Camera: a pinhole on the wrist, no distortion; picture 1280 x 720 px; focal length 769.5 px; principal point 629.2 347.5 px. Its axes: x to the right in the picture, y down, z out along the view. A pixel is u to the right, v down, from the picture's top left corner.
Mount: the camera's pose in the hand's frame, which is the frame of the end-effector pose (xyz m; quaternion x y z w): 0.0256 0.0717 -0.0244 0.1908 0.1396 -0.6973 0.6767
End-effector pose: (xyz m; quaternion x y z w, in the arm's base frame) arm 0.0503 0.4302 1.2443 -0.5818 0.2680 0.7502 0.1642
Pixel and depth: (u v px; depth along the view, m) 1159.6 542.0 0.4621
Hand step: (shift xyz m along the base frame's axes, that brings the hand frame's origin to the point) 0.0153 0.4829 -0.1441
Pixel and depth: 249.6 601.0 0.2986
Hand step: -0.3093 0.1289 -0.0286
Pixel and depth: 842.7 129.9 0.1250
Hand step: -0.0406 0.0534 0.0282
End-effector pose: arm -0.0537 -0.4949 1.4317 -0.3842 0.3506 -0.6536 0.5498
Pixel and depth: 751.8 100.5 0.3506
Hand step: 0.1781 0.1235 0.2195
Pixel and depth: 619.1 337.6 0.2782
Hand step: 0.1761 -0.0010 0.1478
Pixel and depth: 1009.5 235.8 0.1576
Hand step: 0.0403 0.0175 0.0948
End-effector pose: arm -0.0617 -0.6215 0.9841 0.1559 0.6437 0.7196 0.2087
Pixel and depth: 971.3 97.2 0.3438
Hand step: 0.2208 0.1369 -0.1831
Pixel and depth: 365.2 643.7 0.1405
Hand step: -0.0027 0.1389 0.0605
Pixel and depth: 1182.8 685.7 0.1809
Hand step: -0.0239 0.1265 -0.1225
